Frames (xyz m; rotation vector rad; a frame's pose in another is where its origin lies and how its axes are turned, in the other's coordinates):
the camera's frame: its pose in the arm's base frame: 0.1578 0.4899 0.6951 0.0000 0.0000 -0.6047
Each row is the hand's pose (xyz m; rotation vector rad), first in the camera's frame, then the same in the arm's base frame.
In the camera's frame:
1: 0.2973 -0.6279 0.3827 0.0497 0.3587 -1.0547
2: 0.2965 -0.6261 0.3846 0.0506 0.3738 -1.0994
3: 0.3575 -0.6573 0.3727 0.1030 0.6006 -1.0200
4: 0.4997 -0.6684 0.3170 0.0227 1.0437 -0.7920
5: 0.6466 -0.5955 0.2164 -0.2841 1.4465 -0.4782
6: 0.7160 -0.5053 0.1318 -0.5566 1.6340 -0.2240
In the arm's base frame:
1: 0.0454 -0.1957 1.0778 0.1656 0.3516 -1.6521
2: 0.0458 -0.1937 1.0797 0.1717 0.3677 -1.6961
3: 0.0782 -0.2541 1.0678 0.2969 0.5813 -1.6040
4: 0.1889 -0.3441 1.0121 0.3516 1.0465 -1.3365
5: 0.3512 -0.3676 0.9115 0.1657 1.5226 -0.9639
6: 0.4596 -0.3329 0.8269 -0.0459 1.7672 -0.6665

